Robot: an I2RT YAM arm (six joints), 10 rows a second.
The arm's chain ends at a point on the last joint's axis. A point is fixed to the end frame.
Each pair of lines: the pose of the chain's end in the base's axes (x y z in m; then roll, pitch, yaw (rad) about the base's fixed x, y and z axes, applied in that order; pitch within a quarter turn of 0, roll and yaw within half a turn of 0), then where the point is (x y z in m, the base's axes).
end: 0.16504 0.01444 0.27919 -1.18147 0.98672 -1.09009
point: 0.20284 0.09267 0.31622
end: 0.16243 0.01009 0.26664 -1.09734 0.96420 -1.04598
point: 0.20023 0.08723 0.30588
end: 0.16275 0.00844 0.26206 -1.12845 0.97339 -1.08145
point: 0.20208 0.08523 0.30049
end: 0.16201 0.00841 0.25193 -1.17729 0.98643 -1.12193
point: 0.20247 0.08522 0.28911
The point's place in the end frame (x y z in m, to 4 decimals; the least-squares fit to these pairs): -0.0595 0.0476 0.0558
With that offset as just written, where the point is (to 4 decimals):
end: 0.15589 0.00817 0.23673 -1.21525 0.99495 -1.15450
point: 0.1972 0.0850 0.2729
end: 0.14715 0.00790 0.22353 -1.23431 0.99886 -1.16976
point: 0.1888 0.0848 0.2592
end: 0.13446 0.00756 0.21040 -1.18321 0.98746 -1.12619
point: 0.1750 0.0844 0.2474
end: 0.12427 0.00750 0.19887 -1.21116 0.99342 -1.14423
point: 0.1650 0.0846 0.2351
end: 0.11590 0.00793 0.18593 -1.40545 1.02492 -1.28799
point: 0.1586 0.0861 0.2172
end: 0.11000 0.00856 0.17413 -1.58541 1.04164 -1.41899
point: 0.1536 0.0879 0.2011
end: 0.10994 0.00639 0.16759 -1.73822 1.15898 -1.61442
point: 0.1603 0.0796 0.1996
